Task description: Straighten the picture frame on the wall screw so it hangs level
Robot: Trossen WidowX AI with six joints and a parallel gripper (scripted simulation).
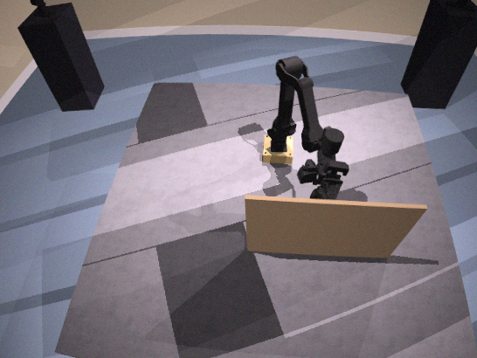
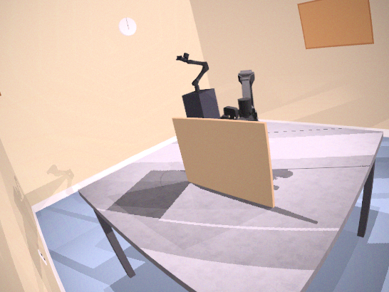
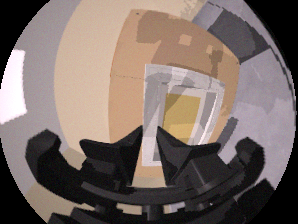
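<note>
The picture frame lies 50 mm below my gripper tip, 10 mm to the right of it and 10 mm ahead of it. From my gripper tip the other things lie so: tan wall panel (80 mm below, 20 mm ahead, 10 mm to the left).
</note>
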